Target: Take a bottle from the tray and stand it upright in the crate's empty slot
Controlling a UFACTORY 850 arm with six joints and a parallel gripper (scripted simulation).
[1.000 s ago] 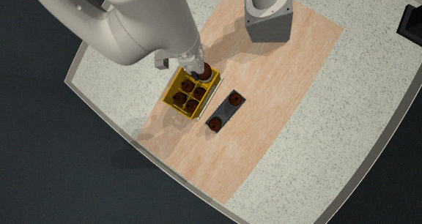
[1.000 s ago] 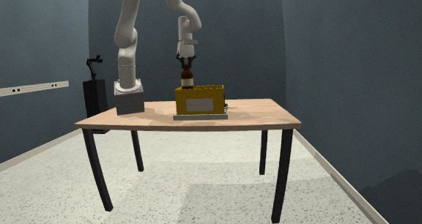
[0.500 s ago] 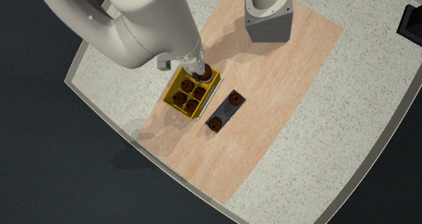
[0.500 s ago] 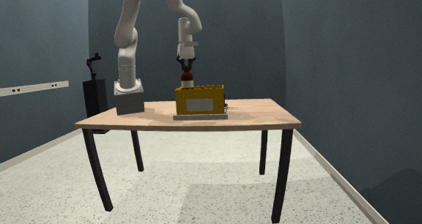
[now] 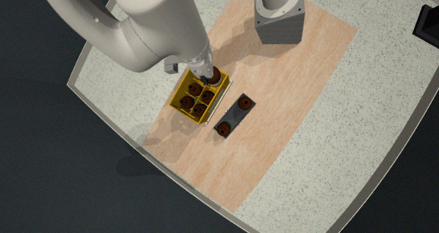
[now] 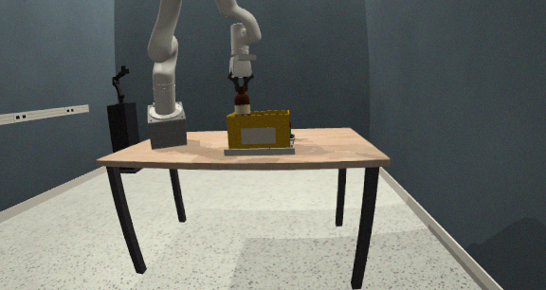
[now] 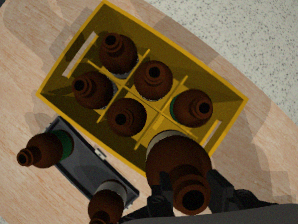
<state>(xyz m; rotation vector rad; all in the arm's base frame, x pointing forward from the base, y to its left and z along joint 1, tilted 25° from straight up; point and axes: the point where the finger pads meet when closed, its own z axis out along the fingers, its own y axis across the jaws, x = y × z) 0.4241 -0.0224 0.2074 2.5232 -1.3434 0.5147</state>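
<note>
Now: hand 70 mm above the brown bottle. Also, from my hand: dark tray (120 mm ahead, 170 mm to the left, 290 mm below); yellow crate (80 mm ahead, 50 mm to the right, 210 mm below).
</note>
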